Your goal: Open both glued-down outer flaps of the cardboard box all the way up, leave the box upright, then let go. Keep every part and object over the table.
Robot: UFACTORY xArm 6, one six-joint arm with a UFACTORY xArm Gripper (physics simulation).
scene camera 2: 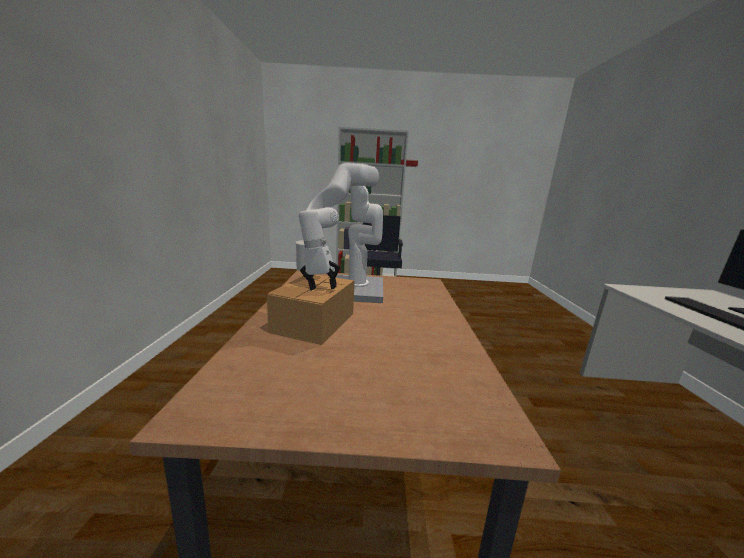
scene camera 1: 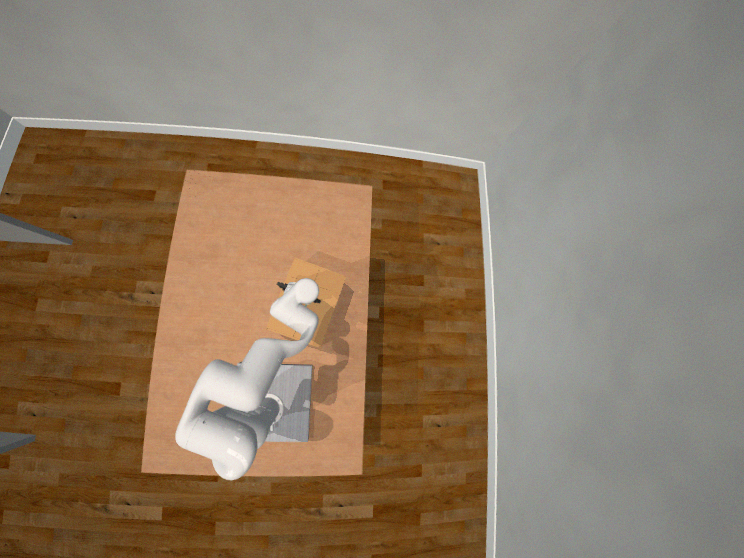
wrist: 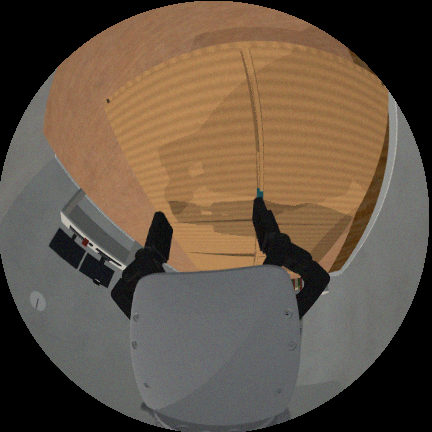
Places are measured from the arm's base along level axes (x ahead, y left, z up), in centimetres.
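Pixels of known places: gripper, fingertip midpoint: (scene camera 2: 323, 288) (wrist: 208, 214); arm's base, origin of the base link: (scene camera 2: 357, 283) (scene camera 1: 268, 408).
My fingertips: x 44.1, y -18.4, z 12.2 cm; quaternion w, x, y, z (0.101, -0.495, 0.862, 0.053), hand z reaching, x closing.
Observation:
Ahead of a thing's pixels: the offset from my fingertips to its top centre. "*": to the spot under its first point. Level surfaces: height alone.
The cardboard box {dx -3.7, dy -3.4, dz -0.2 cm} (scene camera 1: 328, 281) (scene camera 2: 297, 317) (wrist: 200, 125) stands upright on the table. Its two outer flaps, left flap {* dx +8.1, dy -4.9, dz -0.3 cm} (wrist: 185, 105) and right flap {* dx +3.6, dy -11.4, dz -0.3 cm} (wrist: 315, 115) in the wrist view, lie flat or nearly flat over the top, with a narrow seam between them. A small teal patch {* dx -1.4, dy -4.7, dz -1.8 cm} (wrist: 259, 193) shows in the seam. My gripper (scene camera 1: 299, 292) (scene camera 2: 323, 287) (wrist: 208, 214) is open and empty, low over the box top. In the wrist view its right fingertip is at the seam beside the teal patch, its left fingertip near the box's left edge. Whether the fingers touch the cardboard is unclear.
The wooden table {dz -15.8 cm} (scene camera 1: 240, 240) (scene camera 2: 372, 384) bears the box and the arm's grey base plate (scene camera 1: 298, 414) (scene camera 2: 370, 291). The box stands near one long table edge. A white desk (scene camera 2: 625, 336), a bookshelf (scene camera 2: 405, 180) and a black chair (scene camera 2: 384, 258) stand away from the table.

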